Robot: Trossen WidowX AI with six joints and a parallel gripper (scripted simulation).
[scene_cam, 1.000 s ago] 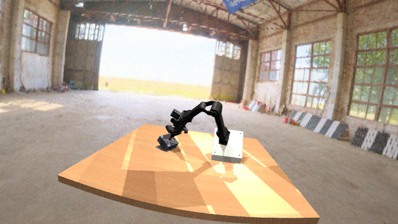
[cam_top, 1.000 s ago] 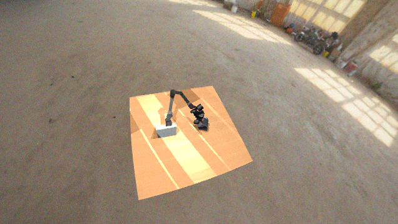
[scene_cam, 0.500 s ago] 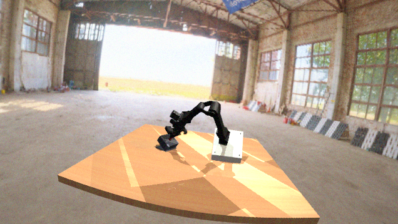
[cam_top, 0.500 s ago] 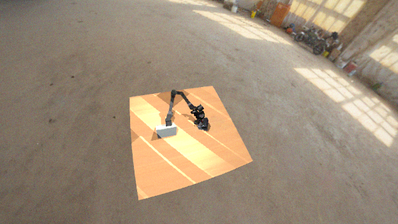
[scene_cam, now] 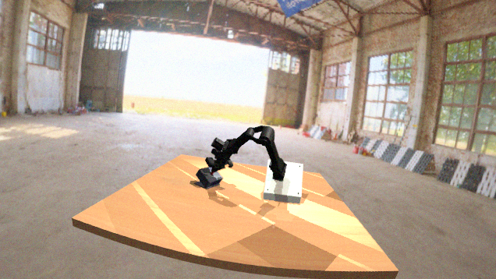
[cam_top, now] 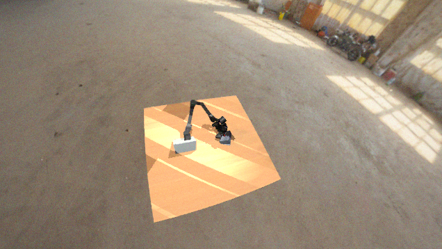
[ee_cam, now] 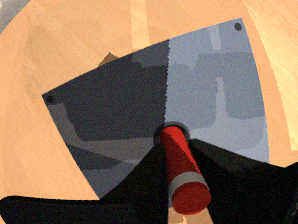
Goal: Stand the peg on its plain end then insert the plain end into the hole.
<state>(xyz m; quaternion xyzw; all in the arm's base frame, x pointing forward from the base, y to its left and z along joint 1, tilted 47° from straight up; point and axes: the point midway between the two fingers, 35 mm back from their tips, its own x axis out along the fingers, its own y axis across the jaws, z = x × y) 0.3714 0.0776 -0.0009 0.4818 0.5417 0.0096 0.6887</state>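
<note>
Now: gripper tip 10 mm past the red peg and 10 mm below it. Also, from my gripper tip: grey sloped panel: 20 mm ahead, 10 mm to the right, 40 mm below.
</note>
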